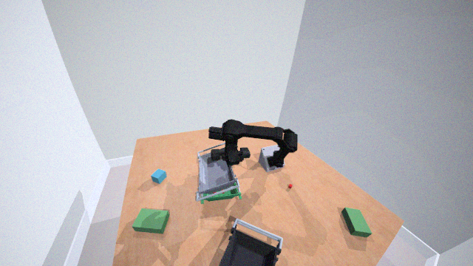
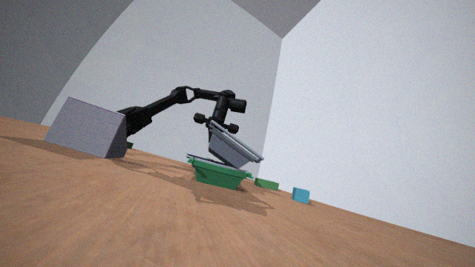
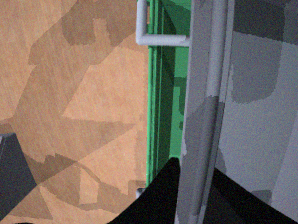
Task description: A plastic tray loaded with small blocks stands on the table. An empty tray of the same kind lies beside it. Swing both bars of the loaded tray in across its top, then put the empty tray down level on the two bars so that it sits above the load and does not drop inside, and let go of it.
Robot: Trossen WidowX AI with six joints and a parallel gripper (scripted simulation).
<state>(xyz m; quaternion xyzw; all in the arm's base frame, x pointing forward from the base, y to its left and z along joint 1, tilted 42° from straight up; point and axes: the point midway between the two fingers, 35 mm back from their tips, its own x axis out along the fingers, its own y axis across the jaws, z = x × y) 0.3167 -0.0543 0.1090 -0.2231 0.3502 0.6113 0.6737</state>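
The grey tray lies 8 cm ahead of my gripper tip, 2 cm to the right of it and 1 cm below it. The rest, counted from my gripper tip: red block (33 cm behind, 15 cm to the left, 13 cm below); then blue cube (36 cm ahead, 15 cm to the right, 11 cm below).
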